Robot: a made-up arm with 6 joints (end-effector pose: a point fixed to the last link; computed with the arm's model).
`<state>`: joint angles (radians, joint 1 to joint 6).
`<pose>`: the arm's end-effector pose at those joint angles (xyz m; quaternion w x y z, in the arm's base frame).
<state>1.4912 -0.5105 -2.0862 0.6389 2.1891 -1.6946</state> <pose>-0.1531 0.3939 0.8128 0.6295 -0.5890 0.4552 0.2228</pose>
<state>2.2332 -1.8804 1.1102 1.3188 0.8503 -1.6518</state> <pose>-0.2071 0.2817 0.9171 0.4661 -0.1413 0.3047 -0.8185</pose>
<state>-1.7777 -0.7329 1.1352 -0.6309 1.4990 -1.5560</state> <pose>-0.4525 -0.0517 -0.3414 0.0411 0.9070 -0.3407 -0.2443</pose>
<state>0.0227 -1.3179 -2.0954 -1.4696 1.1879 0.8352</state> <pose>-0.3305 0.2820 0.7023 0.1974 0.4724 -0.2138 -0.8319</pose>
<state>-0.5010 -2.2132 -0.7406 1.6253 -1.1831 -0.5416</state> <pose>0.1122 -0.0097 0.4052 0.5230 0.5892 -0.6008 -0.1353</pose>
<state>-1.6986 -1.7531 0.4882 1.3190 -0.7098 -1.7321</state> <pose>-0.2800 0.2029 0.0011 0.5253 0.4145 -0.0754 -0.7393</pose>
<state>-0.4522 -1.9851 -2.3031 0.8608 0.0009 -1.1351</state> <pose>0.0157 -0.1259 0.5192 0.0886 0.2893 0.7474 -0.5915</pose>
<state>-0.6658 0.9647 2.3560 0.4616 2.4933 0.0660</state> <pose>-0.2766 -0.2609 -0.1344 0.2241 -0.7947 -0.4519 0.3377</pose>
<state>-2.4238 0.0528 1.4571 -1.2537 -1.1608 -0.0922</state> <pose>-0.3953 -0.4472 -0.0906 0.1719 0.5531 0.8059 -0.1227</pose>
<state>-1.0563 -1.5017 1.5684 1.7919 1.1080 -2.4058</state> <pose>-0.1918 0.3254 -0.3164 0.3384 0.7376 -0.4626 -0.3569</pose>
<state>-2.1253 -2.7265 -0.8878 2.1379 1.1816 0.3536</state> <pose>0.0781 0.4515 0.0182 0.6868 -0.6338 -0.3362 -0.1162</pose>
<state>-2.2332 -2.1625 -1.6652 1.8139 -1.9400 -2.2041</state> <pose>0.0590 0.3801 0.0958 0.0001 -0.4184 0.4651 0.7801</pose>
